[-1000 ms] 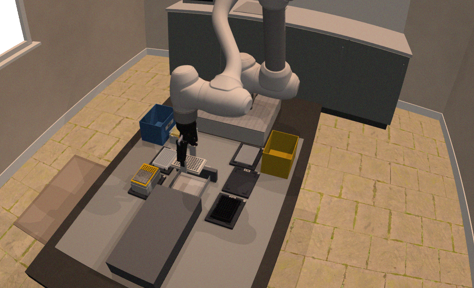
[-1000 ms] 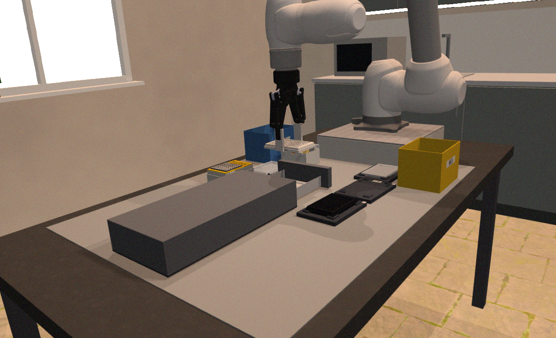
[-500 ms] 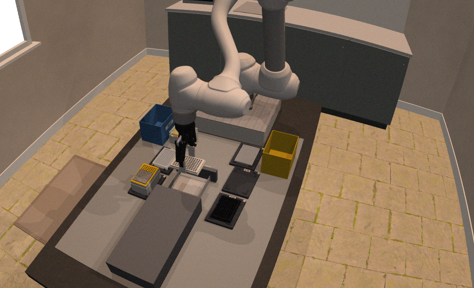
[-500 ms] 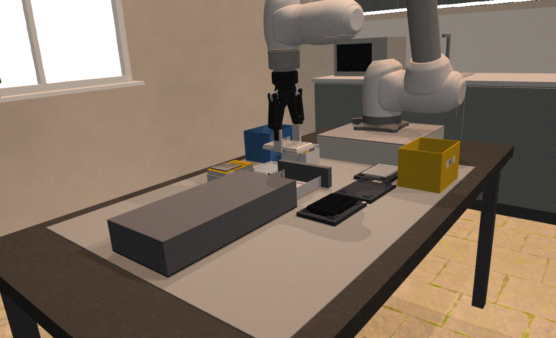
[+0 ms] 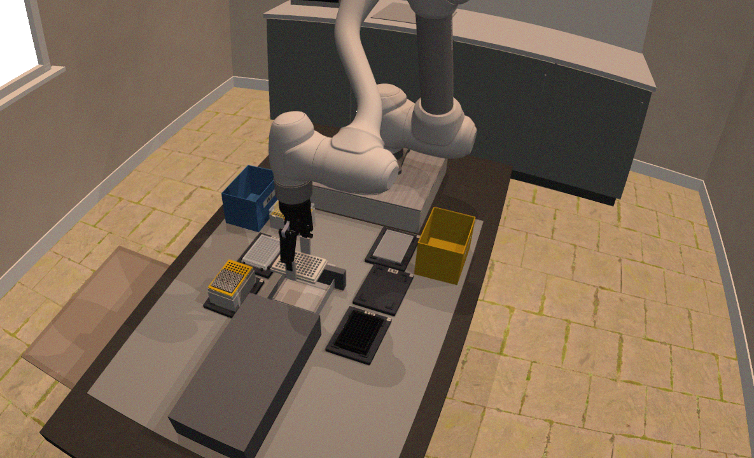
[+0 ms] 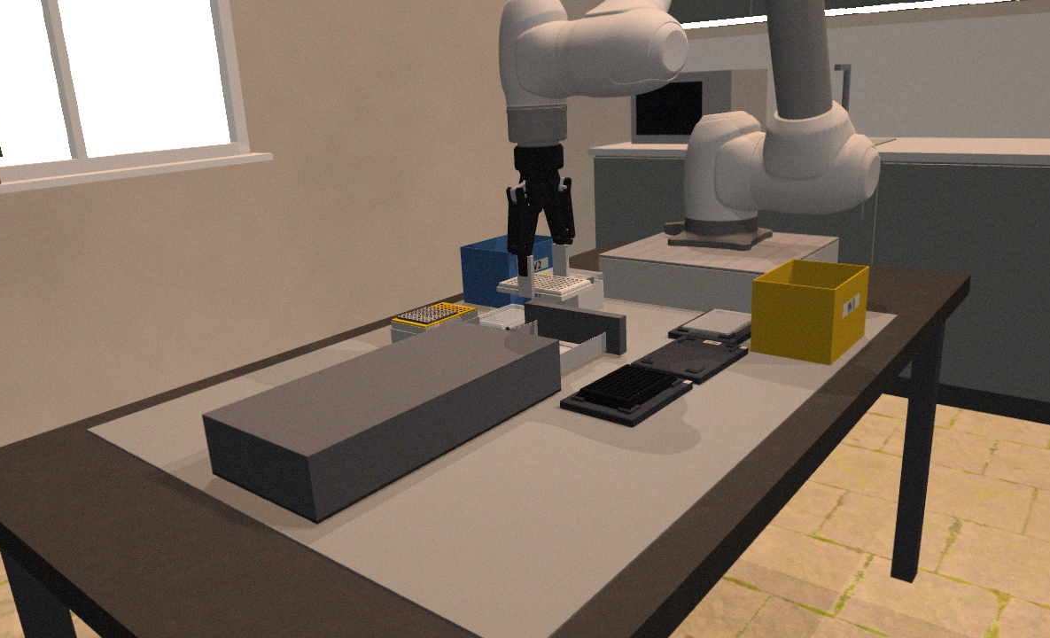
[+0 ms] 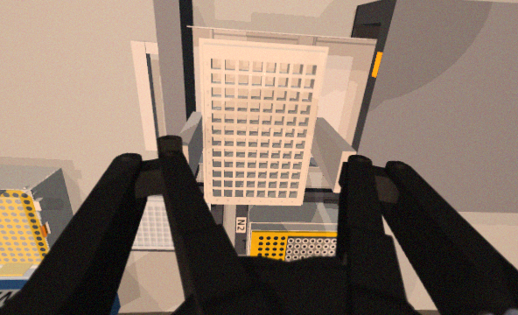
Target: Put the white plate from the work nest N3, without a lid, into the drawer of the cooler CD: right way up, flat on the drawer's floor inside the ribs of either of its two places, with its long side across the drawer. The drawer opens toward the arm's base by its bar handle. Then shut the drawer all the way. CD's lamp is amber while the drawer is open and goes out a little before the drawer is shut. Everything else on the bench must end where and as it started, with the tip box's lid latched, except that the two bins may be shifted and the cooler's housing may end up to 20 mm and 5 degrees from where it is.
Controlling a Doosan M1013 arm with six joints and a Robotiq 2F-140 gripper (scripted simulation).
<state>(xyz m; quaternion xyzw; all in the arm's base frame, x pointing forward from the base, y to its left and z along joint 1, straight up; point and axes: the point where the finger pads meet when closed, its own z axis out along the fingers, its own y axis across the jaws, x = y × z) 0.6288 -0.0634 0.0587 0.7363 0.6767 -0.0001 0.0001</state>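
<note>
My hand is 120 mm above the drawer and 30 mm short of it. Round my hand: white plate 20 mm below; then black plate 190 mm to the left, 130 mm below, 80 mm ahead; then yellow-topped tip box 200 mm to the right, 90 mm below, 40 mm ahead.
</note>
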